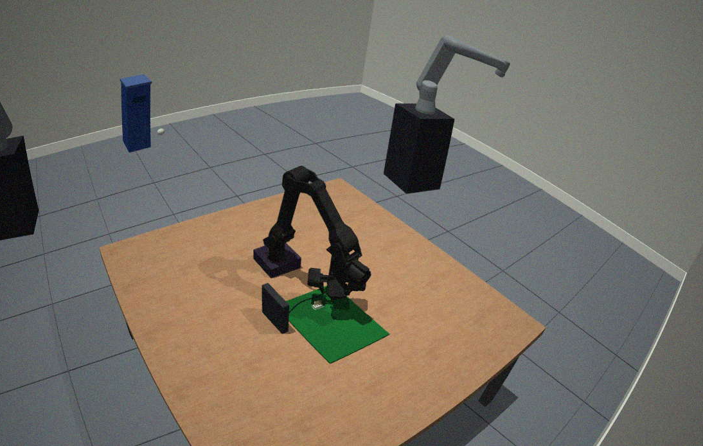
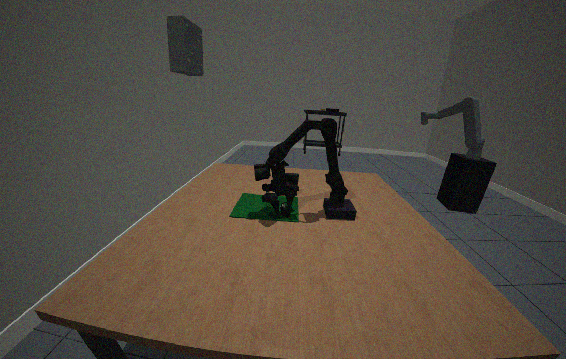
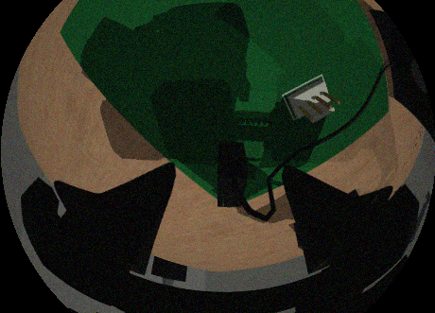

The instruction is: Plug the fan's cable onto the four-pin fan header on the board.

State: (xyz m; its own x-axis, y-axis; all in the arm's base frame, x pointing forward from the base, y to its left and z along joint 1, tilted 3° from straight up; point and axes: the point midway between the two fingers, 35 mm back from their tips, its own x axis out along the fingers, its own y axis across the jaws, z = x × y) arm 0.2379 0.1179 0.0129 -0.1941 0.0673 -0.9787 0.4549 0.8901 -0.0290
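My gripper tip is now 10 mm past the dark plug. The rest, counted from my gripper tip: white four-pin header (70 mm to the right, 20 mm below, 20 mm ahead); green board (100 mm ahead, 60 mm to the right, 40 mm below); black square fan (230 mm to the right, 40 mm ahead, 40 mm above).
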